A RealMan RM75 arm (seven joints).
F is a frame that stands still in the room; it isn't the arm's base.
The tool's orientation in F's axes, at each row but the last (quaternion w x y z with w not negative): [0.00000, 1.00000, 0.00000, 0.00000]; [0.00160, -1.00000, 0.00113, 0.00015]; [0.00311, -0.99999, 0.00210, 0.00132]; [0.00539, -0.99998, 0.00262, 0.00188]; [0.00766, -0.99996, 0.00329, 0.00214]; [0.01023, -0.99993, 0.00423, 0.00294]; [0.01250, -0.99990, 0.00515, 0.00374]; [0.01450, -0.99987, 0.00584, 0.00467]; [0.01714, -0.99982, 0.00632, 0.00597]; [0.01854, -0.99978, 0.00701, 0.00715]
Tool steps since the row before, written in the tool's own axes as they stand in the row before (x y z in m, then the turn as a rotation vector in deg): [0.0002, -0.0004, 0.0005, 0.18, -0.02, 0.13]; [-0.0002, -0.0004, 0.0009, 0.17, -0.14, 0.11]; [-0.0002, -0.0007, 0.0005, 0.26, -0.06, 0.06]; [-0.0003, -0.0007, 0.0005, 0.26, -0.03, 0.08]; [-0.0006, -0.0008, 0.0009, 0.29, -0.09, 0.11]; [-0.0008, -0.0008, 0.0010, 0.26, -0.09, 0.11]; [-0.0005, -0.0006, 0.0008, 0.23, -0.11, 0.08]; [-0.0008, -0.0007, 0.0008, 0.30, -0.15, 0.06]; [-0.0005, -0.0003, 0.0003, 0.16, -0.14, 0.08]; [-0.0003, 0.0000, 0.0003, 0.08, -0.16, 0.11]
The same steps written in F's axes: [0.0002, 0.0004, -0.0005, 0.18, 0.02, -0.13]; [-0.0002, 0.0004, -0.0009, 0.17, 0.14, -0.11]; [-0.0002, 0.0007, -0.0005, 0.26, 0.06, -0.06]; [-0.0003, 0.0007, -0.0005, 0.26, 0.03, -0.08]; [-0.0006, 0.0008, -0.0009, 0.29, 0.09, -0.11]; [-0.0008, 0.0008, -0.0010, 0.26, 0.09, -0.11]; [-0.0005, 0.0006, -0.0008, 0.23, 0.11, -0.08]; [-0.0008, 0.0007, -0.0008, 0.30, 0.15, -0.06]; [-0.0005, 0.0003, -0.0003, 0.16, 0.14, -0.08]; [-0.0003, 0.0000, -0.0003, 0.08, 0.16, -0.11]
